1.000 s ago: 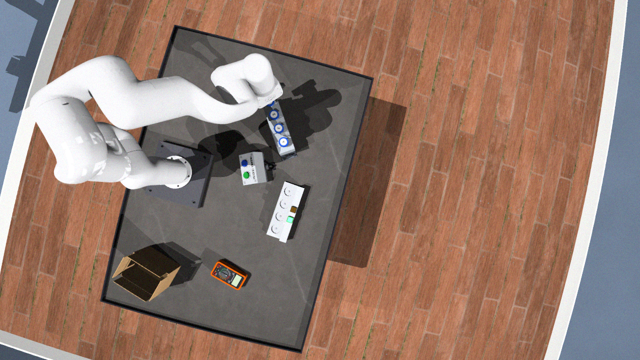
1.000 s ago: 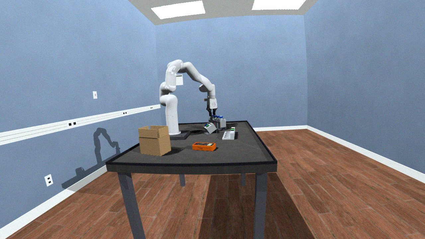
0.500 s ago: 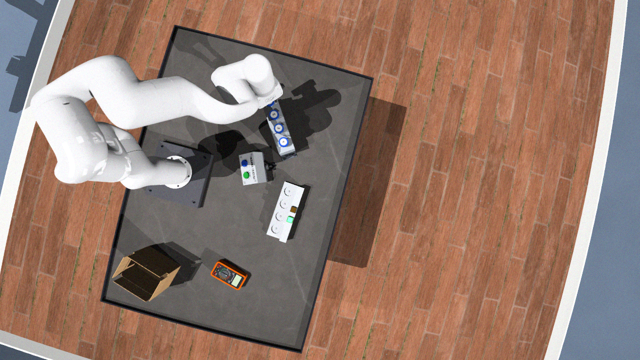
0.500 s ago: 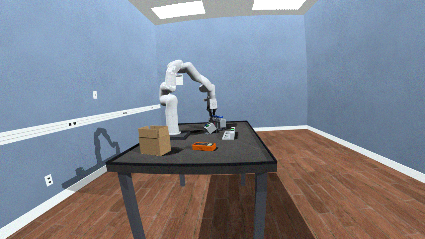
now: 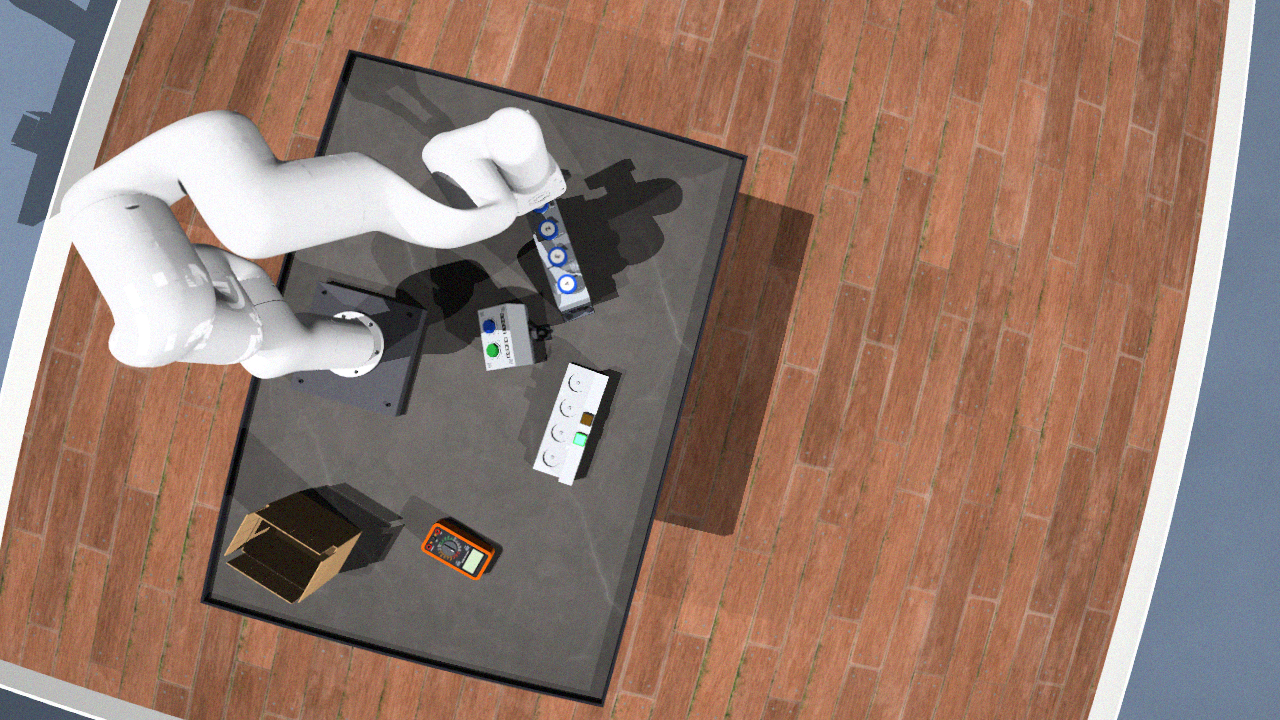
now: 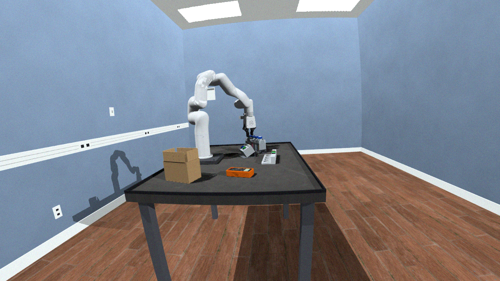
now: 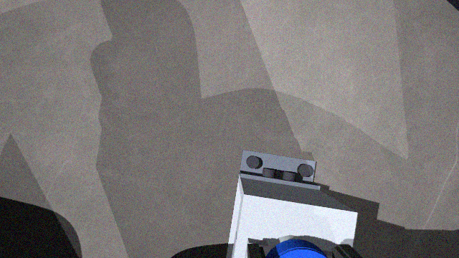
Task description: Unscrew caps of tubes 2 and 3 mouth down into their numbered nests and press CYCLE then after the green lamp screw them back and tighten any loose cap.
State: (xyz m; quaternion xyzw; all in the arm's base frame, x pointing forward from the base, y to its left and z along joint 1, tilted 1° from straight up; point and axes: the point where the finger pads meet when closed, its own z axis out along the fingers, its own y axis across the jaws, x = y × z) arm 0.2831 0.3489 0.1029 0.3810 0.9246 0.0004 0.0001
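Right now the green ready key is 10 mm behind my hand, 280 mm to the right of it and 60 mm below it. Also, from my hand: blue cycle key (30 mm behind, 240 mm to the right, 60 mm below); raised table edge (370 mm ahead, 330 mm to the right, 120 mm below); key housing (10 mm behind, 260 mm to the right, 80 mm below).
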